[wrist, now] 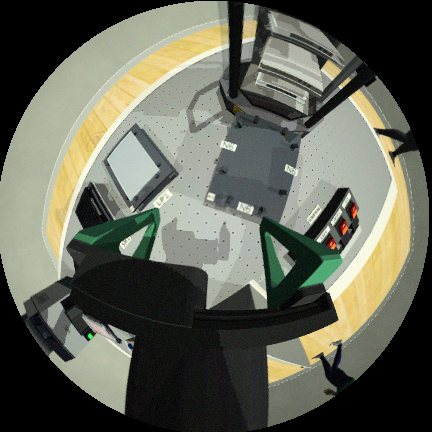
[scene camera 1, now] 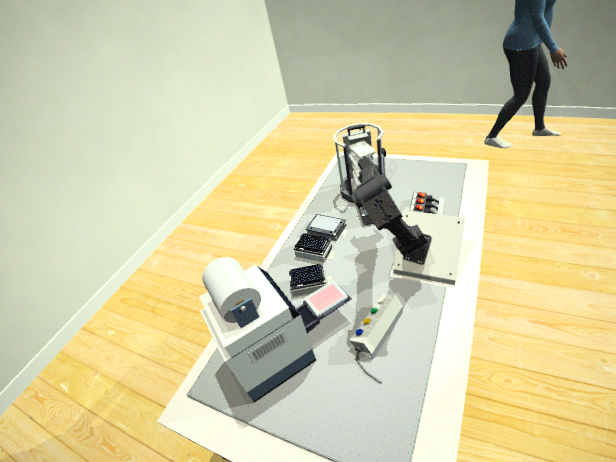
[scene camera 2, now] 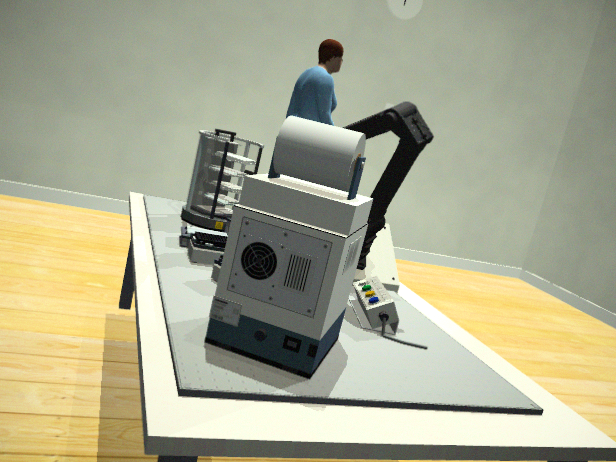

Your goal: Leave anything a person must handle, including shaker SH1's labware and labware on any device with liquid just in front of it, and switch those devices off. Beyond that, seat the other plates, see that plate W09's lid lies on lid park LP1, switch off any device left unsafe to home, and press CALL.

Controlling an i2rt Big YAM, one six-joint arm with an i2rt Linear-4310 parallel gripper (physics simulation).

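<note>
My gripper is open and empty, above the table before the dark nest N6; the arm hides it in scene camera 1. Lid park LP1 shows a pale flat panel on top. Two black-topped units stand beside it. A pink plate lies on the tray of the roll-topped device. The plate hotel holds several pale plates. The switch strip has red rockers. The button box has green, yellow and blue buttons. Plate W09 cannot be identified.
A person in blue is beyond the table. Another figure stands near the lower right in the wrist view. The arm's base plate is at the table's right side. The hotel rises close ahead of the gripper.
</note>
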